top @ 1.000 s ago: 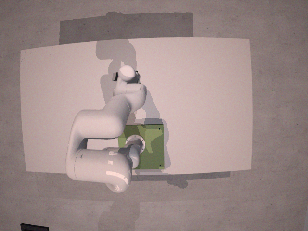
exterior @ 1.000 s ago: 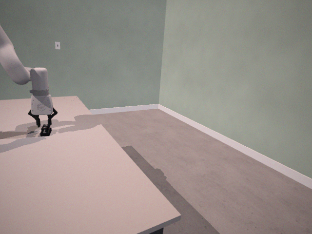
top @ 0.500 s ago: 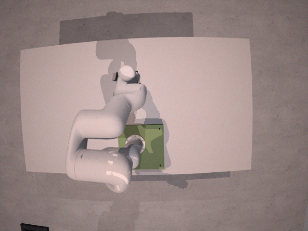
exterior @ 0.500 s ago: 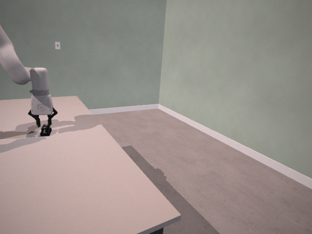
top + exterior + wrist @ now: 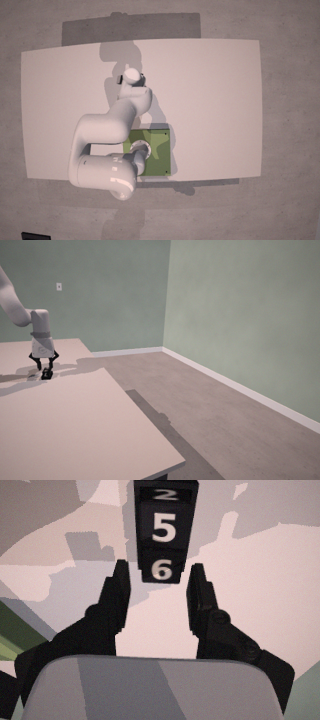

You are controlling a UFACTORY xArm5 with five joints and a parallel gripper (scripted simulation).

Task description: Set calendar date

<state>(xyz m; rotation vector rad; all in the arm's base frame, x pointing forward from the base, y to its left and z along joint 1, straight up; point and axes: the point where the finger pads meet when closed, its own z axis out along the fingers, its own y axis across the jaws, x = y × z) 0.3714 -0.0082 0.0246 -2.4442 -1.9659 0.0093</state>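
Right now my hand is 40 mm above the black cube. The rest, counted from my hand: black calendar tray: 60 mm below, 20 mm to the left.
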